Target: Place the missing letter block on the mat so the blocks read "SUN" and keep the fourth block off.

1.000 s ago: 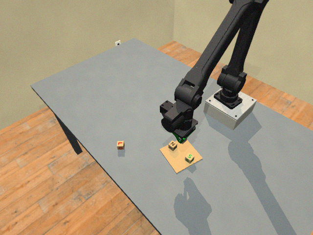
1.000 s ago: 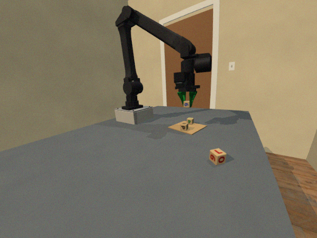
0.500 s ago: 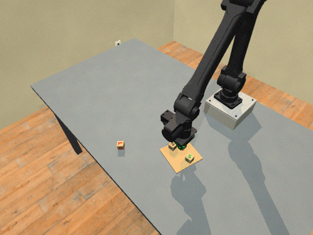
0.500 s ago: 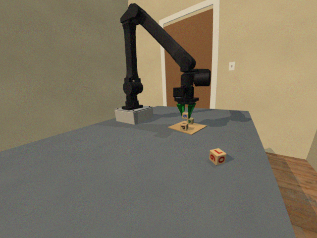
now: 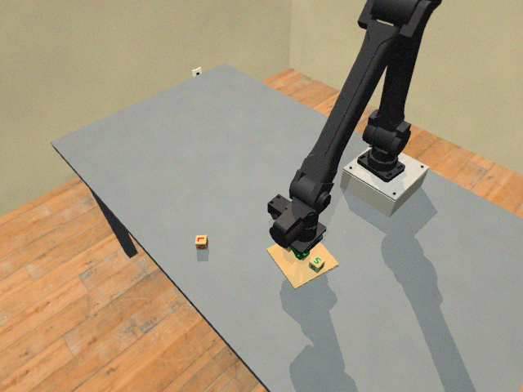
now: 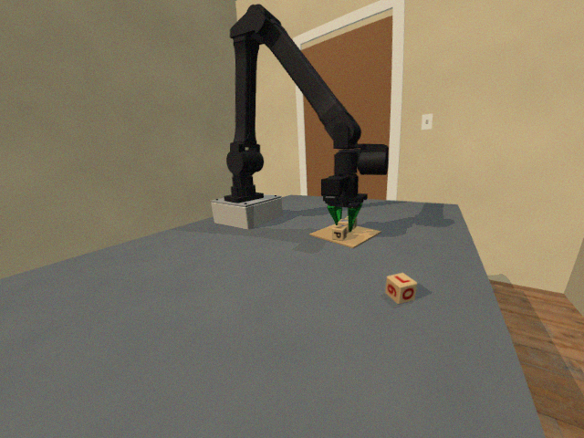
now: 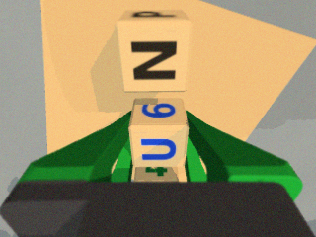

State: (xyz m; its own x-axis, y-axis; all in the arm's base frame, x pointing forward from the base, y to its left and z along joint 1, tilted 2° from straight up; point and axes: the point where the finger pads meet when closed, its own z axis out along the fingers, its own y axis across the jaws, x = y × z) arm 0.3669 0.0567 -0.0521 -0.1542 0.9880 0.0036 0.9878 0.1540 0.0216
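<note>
Now: hand 10 mm below the block. Also, from my hand: tan mat (20 mm below).
</note>
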